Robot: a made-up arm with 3 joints.
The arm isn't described. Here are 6 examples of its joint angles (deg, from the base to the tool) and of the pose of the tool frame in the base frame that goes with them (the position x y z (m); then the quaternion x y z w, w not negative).
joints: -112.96 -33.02 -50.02
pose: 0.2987 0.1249 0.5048 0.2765 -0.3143 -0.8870 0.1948
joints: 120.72 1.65 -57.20
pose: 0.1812 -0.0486 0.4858 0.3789 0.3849 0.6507 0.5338
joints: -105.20 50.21 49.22
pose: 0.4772 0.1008 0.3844 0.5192 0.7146 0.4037 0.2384
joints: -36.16 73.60 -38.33
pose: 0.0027 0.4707 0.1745 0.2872 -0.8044 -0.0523 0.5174
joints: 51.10 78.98 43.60
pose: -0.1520 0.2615 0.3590 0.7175 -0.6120 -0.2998 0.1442
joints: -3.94 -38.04 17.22
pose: 0.2391 0.4713 0.2983 0.0176 -0.3333 -0.5019 0.7979
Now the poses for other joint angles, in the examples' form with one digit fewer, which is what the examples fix.
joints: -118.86 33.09 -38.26
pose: 0.451 0.330 0.356 -0.144 -0.677 -0.658 0.295
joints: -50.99 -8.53 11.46
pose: 0.392 0.378 0.354 -0.042 -0.529 -0.701 0.477
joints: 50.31 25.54 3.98
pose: -0.149 0.237 0.348 0.595 -0.438 -0.030 0.673
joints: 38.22 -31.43 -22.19
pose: 0.006 0.329 0.443 0.310 -0.037 -0.095 0.945
